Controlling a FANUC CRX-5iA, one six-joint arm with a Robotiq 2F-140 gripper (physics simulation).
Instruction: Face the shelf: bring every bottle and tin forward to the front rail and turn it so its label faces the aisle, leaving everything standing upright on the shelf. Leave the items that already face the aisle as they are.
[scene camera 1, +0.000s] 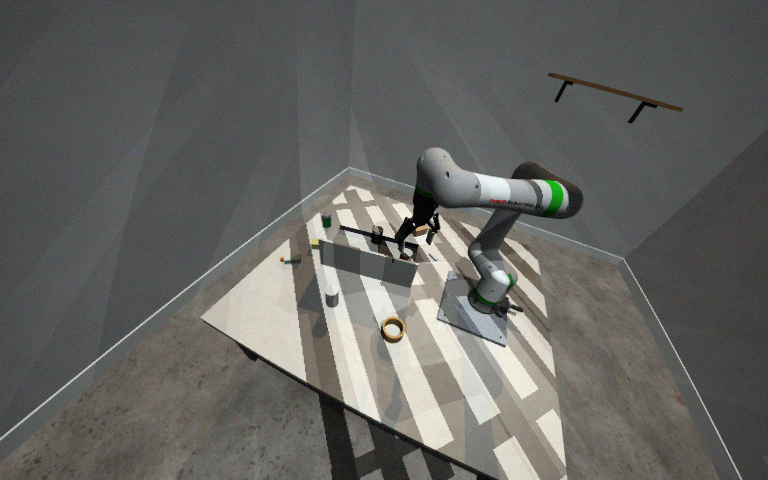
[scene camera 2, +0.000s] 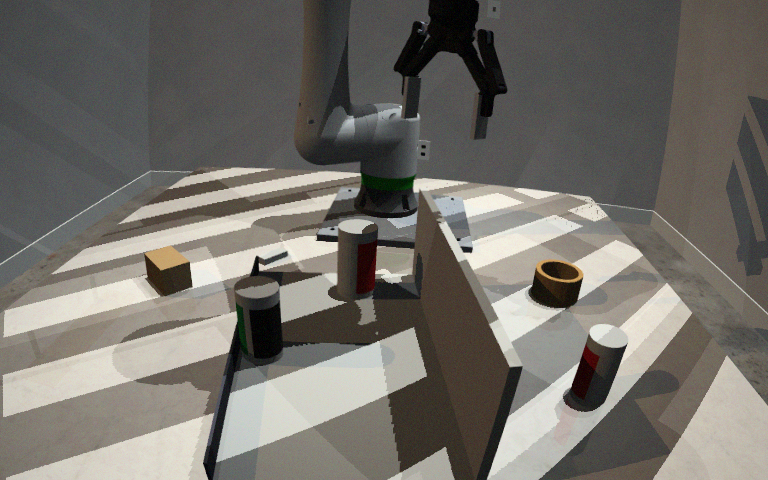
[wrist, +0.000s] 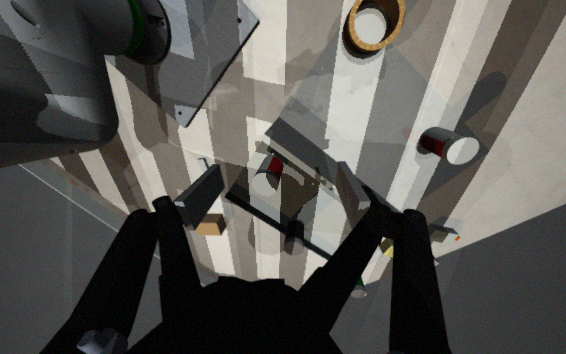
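Seen in the pictures: gripper, fingertip midpoint: (scene camera 1: 414, 247) (scene camera 2: 441, 127) (wrist: 277, 175); arm's base at its link origin: (scene camera 1: 482, 301) (scene camera 2: 385, 206) (wrist: 140, 26).
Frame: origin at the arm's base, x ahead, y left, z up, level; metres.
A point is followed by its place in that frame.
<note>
A white tin with a red label (scene camera 1: 406, 256) @(y 0.020, x 0.430, z 0.111 m) (scene camera 2: 348, 263) @(y -0.014, x 0.466, z 0.065 m) (wrist: 265, 184) @(y -0.004, x 0.438, z 0.114 m) stands upright on the shelf, set back from the dark front rail (scene camera 1: 355, 230) @(y -0.106, x 0.785, z 0.024 m) (scene camera 2: 222, 410) @(y -0.106, x 0.787, z 0.020 m) (wrist: 257, 212) @(y -0.158, x 0.521, z 0.017 m). Its red patch is on the side towards the tall back panel (scene camera 1: 368, 266) @(y 0.135, x 0.578, z 0.063 m) (scene camera 2: 464, 333) @(y 0.146, x 0.697, z 0.105 m) (wrist: 305, 145) @(y 0.108, x 0.441, z 0.053 m). A black tin with a grey lid (scene camera 1: 377, 234) @(y -0.073, x 0.631, z 0.091 m) (scene camera 2: 267, 328) @(y -0.083, x 0.663, z 0.060 m) (wrist: 294, 235) @(y -0.082, x 0.621, z 0.081 m) stands upright at the rail; its green strip is on the rail side. My gripper (scene camera 1: 416, 242) @(y 0.107, x 0.395, z 0.269 m) (scene camera 2: 445, 127) @(y 0.107, x 0.395, z 0.269 m) (wrist: 277, 175) @(y 0.107, x 0.395, z 0.269 m) is open and empty, above the shelf's end near the red-labelled tin.
Behind the panel stand another red-labelled cylinder (scene camera 1: 331, 298) @(y 0.369, x 0.636, z 0.056 m) (scene camera 2: 601, 367) @(y 0.337, x 0.677, z 0.049 m) (wrist: 441, 144) @(y 0.329, x 0.626, z 0.057 m) and an orange ring (scene camera 2: 557, 294) @(y 0.339, x 0.396, z 0.007 m). A brown block (scene camera 1: 419, 230) @(y -0.319, x 0.446, z 0.029 m) (scene camera 2: 169, 268) @(y -0.323, x 0.492, z 0.031 m) (wrist: 211, 226) @(y -0.325, x 0.457, z 0.032 m), a green can (scene camera 1: 326, 220) @(y -0.071, x 0.966, z 0.045 m) and a yellow block (scene camera 1: 314, 243) @(y 0.106, x 0.923, z 0.020 m) stand outside the shelf. A small pale bar (scene camera 2: 272, 257) @(y -0.182, x 0.321, z -0.008 m) lies by the rail's end.
</note>
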